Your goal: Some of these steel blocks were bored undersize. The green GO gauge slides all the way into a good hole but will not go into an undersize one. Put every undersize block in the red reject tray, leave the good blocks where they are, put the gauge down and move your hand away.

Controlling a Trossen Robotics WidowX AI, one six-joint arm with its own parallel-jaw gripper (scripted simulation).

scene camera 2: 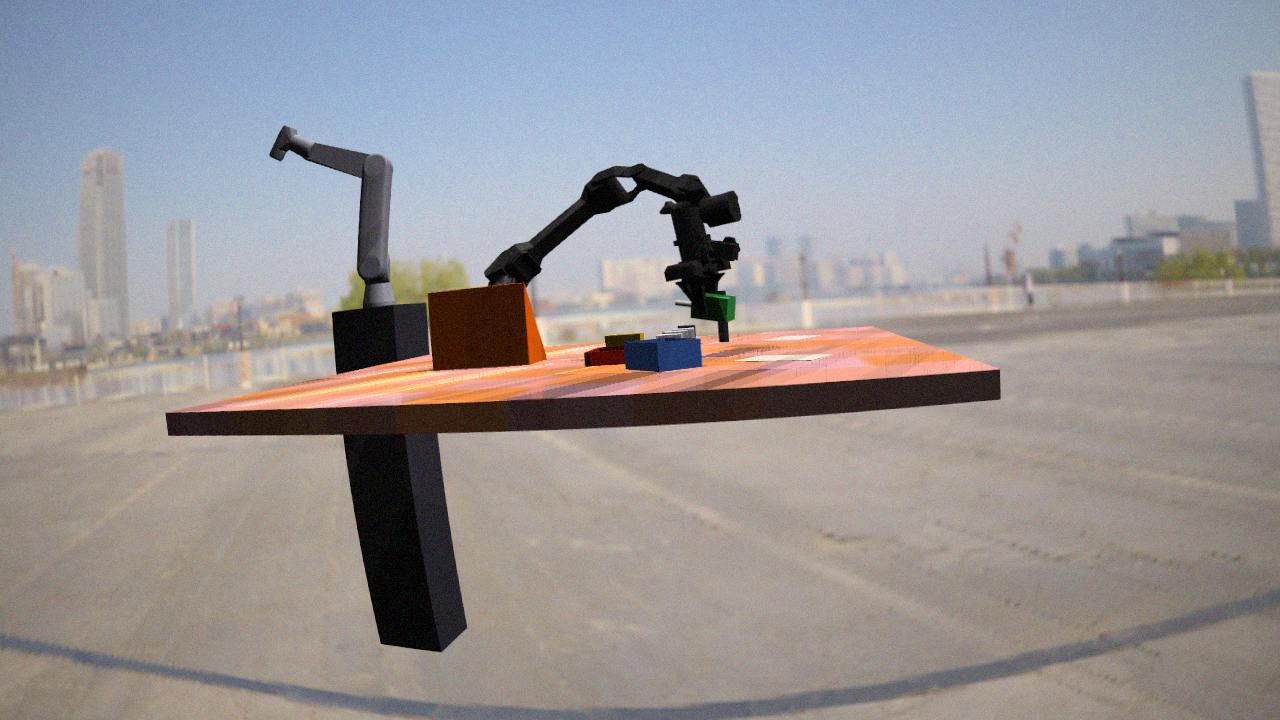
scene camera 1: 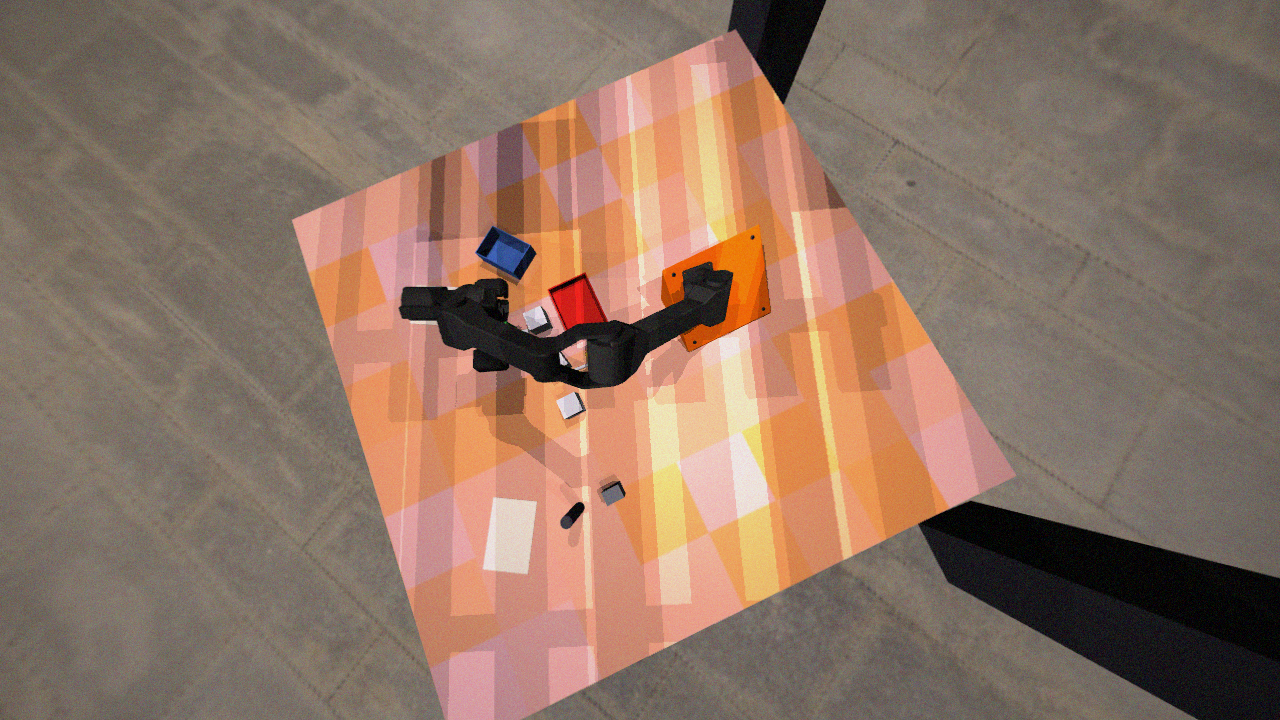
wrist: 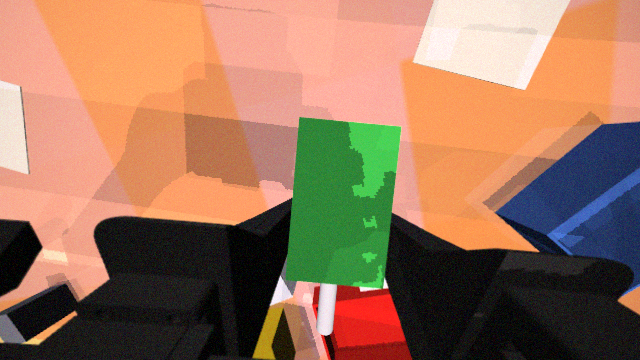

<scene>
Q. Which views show my gripper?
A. Scene camera 2, scene camera 1 and the wrist view: all of them.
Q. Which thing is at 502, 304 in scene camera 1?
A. My gripper.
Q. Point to a red reject tray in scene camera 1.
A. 575, 300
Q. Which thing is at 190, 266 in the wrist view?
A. My gripper.
</scene>
